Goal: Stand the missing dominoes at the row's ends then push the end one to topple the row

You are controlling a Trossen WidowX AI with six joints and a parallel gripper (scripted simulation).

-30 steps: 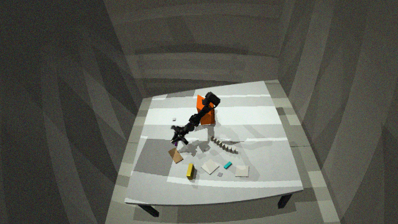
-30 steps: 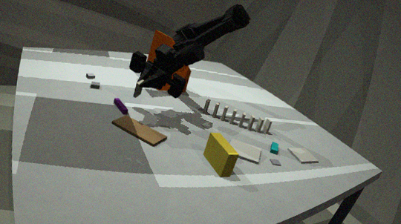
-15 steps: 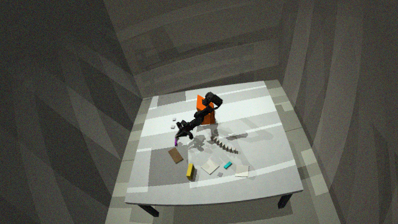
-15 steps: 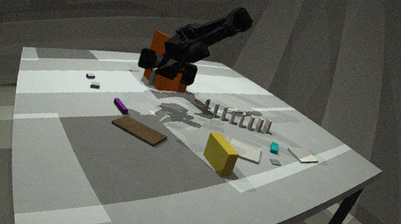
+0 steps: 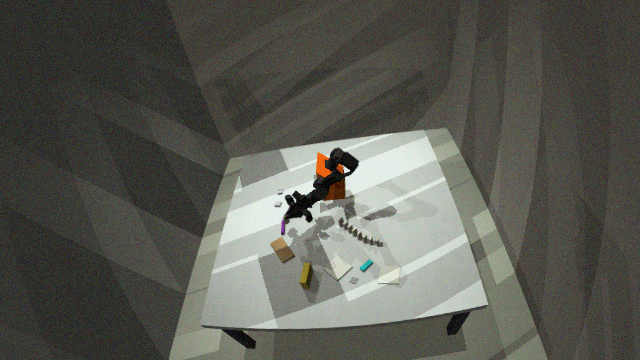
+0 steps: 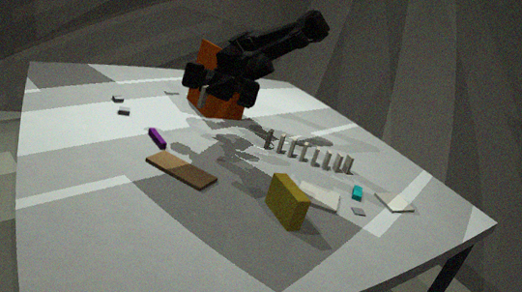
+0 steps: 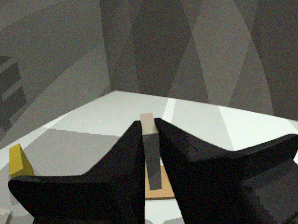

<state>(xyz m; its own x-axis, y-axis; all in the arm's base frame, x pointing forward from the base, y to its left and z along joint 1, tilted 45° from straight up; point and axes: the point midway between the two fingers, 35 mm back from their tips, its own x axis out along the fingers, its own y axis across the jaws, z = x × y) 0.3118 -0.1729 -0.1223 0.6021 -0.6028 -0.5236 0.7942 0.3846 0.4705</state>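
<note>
Now: gripper tip 70 mm short of the brown board, 50 mm to the left of it and 160 mm above it. Also, from my gripper tip: purple bar: 80 mm behind, 50 mm to the right, 150 mm below; then yellow block: 260 mm ahead, 80 mm to the left, 130 mm below; then teal piece: 230 mm ahead, 350 mm to the left, 150 mm below.
</note>
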